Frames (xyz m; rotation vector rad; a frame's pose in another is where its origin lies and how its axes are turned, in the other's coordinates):
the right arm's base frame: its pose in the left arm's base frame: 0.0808 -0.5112 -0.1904 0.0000 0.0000 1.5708
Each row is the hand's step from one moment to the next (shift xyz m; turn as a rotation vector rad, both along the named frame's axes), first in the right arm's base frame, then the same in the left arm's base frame.
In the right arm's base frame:
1: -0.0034 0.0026 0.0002 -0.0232 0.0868 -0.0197
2: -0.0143 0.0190 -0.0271 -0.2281 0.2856 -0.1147
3: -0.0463 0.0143 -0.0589 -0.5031 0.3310 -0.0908
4: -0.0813 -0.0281 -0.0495 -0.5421 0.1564 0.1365
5: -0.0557 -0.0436 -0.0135 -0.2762 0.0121 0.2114
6: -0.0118 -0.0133 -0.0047 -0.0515 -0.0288 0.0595
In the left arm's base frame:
1: -0.0026 -0.0034 0.0002 -0.0868 -0.0232 -0.0197
2: -0.0190 -0.0143 -0.0271 -0.2856 -0.2281 -0.1147
3: -0.0143 -0.0463 -0.0589 -0.3310 -0.5031 -0.0908
4: 0.0281 -0.0813 -0.0495 -0.1564 -0.5421 0.1365
5: 0.0436 -0.0557 -0.0135 -0.0121 -0.2762 0.2114
6: 0.0133 -0.0118 -0.0047 0.0288 -0.0515 0.0595

